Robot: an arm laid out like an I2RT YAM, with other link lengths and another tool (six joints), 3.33 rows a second.
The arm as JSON. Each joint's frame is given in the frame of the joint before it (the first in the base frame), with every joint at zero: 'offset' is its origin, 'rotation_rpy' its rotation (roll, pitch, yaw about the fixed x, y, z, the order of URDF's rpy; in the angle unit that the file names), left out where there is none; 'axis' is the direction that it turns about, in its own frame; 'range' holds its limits. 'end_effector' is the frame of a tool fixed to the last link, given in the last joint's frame.
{
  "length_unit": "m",
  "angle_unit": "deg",
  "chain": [
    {
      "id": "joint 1",
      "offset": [
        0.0,
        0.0,
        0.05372
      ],
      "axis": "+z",
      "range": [
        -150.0,
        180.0
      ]
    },
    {
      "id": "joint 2",
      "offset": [
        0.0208,
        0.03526,
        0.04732
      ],
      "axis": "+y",
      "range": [
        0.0,
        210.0
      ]
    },
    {
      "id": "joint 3",
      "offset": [
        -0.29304,
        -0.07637,
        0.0
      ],
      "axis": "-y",
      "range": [
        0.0,
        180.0
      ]
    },
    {
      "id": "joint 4",
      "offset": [
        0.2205,
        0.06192,
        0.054
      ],
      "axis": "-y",
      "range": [
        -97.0,
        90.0
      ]
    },
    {
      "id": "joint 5",
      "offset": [
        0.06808,
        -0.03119,
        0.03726
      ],
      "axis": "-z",
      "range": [
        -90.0,
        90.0
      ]
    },
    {
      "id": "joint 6",
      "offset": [
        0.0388,
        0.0,
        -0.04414
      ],
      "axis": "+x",
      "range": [
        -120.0,
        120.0
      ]
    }
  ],
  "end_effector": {
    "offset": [
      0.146,
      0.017,
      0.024
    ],
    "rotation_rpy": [
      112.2,
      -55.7,
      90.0
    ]
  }
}
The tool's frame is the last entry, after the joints.
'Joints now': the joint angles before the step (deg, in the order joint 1, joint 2, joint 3, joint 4, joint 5, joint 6). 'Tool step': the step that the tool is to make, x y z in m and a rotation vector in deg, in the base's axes. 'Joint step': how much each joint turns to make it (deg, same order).
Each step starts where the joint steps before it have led.
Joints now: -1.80, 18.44, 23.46, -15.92, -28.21, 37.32
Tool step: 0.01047, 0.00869, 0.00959, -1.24, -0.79, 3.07
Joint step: 0.43, 5.44, 1.06, 4.25, -2.36, -1.95
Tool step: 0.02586, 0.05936, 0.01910, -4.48, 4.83, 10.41
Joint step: 22.30, 16.56, 10.22, 0.51, 12.38, -0.69
